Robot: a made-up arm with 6 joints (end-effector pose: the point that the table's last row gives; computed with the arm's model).
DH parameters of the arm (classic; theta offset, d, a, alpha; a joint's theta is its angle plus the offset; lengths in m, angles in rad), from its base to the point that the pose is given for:
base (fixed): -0.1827 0 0.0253 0
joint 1: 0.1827 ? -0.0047 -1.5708
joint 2: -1.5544 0 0.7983 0
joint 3: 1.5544 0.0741 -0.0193 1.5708
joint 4: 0 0.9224 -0.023 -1.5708
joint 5: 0 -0.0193 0.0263 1.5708
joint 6: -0.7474 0 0.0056 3.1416
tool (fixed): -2.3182 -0.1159 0 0
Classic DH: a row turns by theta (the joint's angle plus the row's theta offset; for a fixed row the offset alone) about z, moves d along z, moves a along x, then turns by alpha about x.
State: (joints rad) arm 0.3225 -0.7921 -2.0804 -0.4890 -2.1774 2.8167
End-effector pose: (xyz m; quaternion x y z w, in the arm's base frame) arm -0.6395 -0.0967 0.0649 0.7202 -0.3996 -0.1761 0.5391
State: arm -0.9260 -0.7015 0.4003 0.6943 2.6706 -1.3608
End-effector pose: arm -0.3752 0.6292 1.7681 -0.3418 0.0971 0.9167 0.1829
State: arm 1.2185 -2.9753 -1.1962 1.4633 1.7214 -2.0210
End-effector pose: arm 0.0828 0.6159 -0.8730 -0.4794 0.5131 -0.5662 0.4316
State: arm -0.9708 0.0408 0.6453 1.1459 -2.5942 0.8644
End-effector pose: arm 0.2993 -0.4664 1.8543 0.3866 0.2970 0.4457 0.7508
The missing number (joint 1, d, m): 0.377
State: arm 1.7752 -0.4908 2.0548 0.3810 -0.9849 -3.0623
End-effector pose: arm -0.1230 0.6128 1.2071 0.9238 0.1878 -0.1632 0.2911
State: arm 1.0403 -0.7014 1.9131 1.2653 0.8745 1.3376
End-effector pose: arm 0.1015 0.4245 1.3166 0.6955 -0.1446 0.3345 0.6192
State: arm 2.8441 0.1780 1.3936 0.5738 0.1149 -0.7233
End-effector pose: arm -1.1254 0.2828 1.1510 -0.3765 0.5565 -0.5464 0.5000
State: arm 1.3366 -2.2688 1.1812 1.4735 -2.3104 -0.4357
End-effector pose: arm -0.2447 -1.3737 0.2696 0.5507 -0.0914 -0.6921 0.4576
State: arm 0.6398 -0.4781 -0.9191 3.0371 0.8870 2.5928
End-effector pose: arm -1.1072 -0.7268 1.1620 0.3172 0.2725 0.8942 0.1596
